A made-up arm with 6 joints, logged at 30 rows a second.
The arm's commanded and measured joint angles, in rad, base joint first. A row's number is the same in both.
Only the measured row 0 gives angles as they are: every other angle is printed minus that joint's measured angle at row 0.
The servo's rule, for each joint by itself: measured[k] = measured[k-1] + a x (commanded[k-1-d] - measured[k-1]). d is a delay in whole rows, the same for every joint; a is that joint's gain. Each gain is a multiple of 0.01, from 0.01 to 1. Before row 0 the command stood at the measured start. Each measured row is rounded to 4 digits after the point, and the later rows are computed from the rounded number. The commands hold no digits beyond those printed.
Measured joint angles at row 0:
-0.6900, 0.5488, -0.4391, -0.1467, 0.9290, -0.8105
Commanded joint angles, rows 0 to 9:
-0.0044, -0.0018, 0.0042, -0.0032, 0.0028, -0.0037
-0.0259, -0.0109, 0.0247, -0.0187, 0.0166, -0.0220
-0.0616, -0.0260, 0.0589, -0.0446, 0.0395, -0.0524
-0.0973, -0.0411, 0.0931, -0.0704, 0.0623, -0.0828
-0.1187, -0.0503, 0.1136, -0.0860, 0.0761, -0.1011
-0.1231, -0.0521, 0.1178, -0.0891, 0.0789, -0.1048
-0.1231, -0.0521, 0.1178, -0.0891, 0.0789, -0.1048
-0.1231, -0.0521, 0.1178, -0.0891, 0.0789, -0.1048
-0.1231, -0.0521, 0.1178, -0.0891, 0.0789, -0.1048
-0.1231, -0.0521, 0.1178, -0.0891, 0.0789, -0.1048
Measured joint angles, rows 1 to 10:
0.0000, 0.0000, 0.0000, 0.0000, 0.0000, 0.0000
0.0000, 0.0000, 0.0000, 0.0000, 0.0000, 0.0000
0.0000, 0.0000, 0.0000, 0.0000, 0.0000, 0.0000
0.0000, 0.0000, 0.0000, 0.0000, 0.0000, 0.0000
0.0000, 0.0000, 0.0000, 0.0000, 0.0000, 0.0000
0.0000, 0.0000, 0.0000, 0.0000, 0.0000, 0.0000
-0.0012, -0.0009, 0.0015, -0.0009, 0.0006, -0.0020
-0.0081, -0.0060, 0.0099, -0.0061, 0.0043, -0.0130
-0.0231, -0.0162, 0.0275, -0.0173, 0.0124, -0.0347
-0.0439, -0.0289, 0.0511, -0.0327, 0.0239, -0.0612
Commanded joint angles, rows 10 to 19:
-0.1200, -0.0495, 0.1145, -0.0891, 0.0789, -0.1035
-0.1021, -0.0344, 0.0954, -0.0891, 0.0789, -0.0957
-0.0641, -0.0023, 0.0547, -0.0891, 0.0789, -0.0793
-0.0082, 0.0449, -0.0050, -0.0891, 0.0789, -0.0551
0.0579, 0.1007, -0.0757, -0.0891, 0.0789, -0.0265
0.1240, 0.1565, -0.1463, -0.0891, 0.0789, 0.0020
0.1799, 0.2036, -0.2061, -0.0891, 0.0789, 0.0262
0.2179, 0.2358, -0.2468, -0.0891, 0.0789, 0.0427
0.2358, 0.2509, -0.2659, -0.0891, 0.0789, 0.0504
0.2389, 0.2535, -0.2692, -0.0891, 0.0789, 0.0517
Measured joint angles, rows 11 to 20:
-0.0648, -0.0398, 0.0736, -0.0482, 0.0359, -0.0831
-0.0811, -0.0461, 0.0895, -0.0601, 0.0458, -0.0950
-0.0929, -0.0492, 0.0997, -0.0685, 0.0534, -0.1004
-0.1014, -0.0507, 0.1062, -0.0745, 0.0593, -0.1028
-0.1075, -0.0514, 0.1104, -0.0787, 0.0638, -0.1039
-0.1119, -0.0518, 0.1131, -0.0817, 0.0673, -0.1044
-0.1142, -0.0506, 0.1136, -0.0838, 0.0700, -0.1039
-0.1108, -0.0423, 0.1070, -0.0853, 0.0720, -0.0994
-0.0977, -0.0219, 0.0882, -0.0864, 0.0736, -0.0883
-0.0726, 0.0122, 0.0546, -0.0872, 0.0748, -0.0700

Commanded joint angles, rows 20 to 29:
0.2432, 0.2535, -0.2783, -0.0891, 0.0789, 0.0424
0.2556, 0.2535, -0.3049, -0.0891, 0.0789, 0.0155
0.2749, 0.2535, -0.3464, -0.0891, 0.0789, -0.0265
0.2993, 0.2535, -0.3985, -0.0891, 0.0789, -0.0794
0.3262, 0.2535, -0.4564, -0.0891, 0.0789, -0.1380
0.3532, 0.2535, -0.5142, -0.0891, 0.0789, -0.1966
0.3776, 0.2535, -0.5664, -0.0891, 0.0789, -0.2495
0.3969, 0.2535, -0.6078, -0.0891, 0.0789, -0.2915
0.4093, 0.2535, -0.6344, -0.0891, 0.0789, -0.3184
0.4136, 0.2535, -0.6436, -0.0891, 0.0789, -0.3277
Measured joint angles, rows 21 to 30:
-0.0361, 0.0573, 0.0077, -0.0878, 0.0757, -0.0461
0.0087, 0.1079, -0.0477, -0.0882, 0.0764, -0.0196
0.0566, 0.1567, -0.1047, -0.0885, 0.0770, 0.0056
0.1018, 0.1970, -0.1559, -0.0887, 0.0774, 0.0260
0.1393, 0.2245, -0.1955, -0.0888, 0.0777, 0.0394
0.1672, 0.2393, -0.2220, -0.0889, 0.0780, 0.0462
0.1885, 0.2465, -0.2423, -0.0890, 0.0782, 0.0441
0.2073, 0.2501, -0.2648, -0.0890, 0.0784, 0.0284
0.2262, 0.2518, -0.2942, -0.0890, 0.0785, -0.0018
0.2467, 0.2527, -0.3317, -0.0890, 0.0786, -0.0445

